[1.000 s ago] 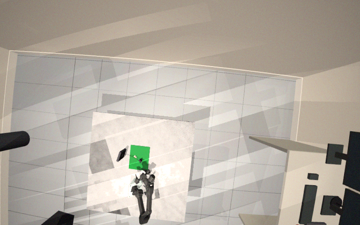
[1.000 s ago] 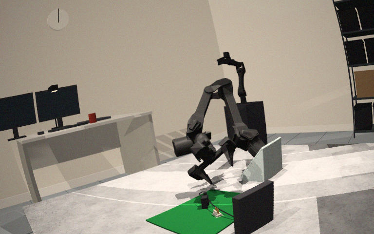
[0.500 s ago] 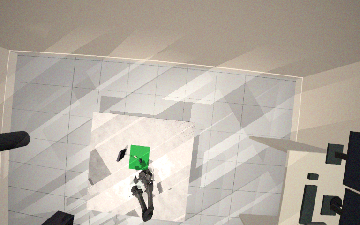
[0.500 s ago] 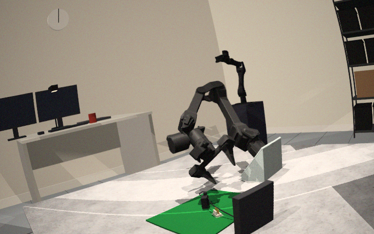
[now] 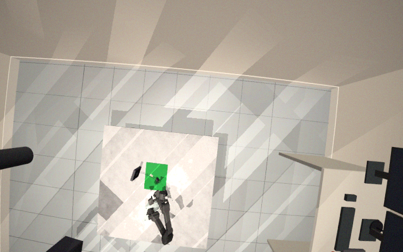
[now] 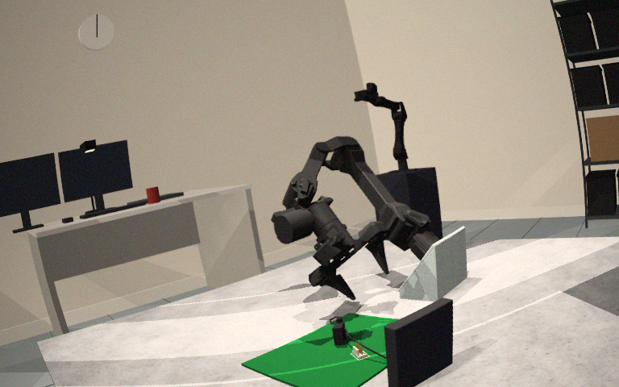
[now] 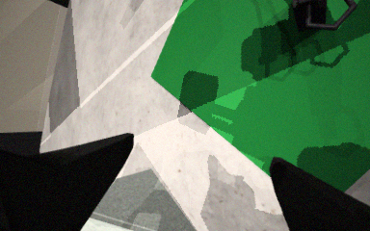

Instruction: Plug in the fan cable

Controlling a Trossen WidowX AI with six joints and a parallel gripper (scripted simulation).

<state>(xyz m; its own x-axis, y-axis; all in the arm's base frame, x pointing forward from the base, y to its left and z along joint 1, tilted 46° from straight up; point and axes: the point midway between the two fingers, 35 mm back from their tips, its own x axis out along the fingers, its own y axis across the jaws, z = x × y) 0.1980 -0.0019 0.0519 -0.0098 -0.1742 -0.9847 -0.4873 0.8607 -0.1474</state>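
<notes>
Right now my gripper tip is 12 cm short of the fan plug, 6 cm above it and 3 cm to the right of it. The rest, counted from my gripper tip: four-pin fan header (14 cm ahead, 11 cm to the left, 8 cm below); then fan (25 cm to the left, 15 cm ahead, 2 cm below); then green board (14 cm ahead, 9 cm below, 6 cm to the left).
</notes>
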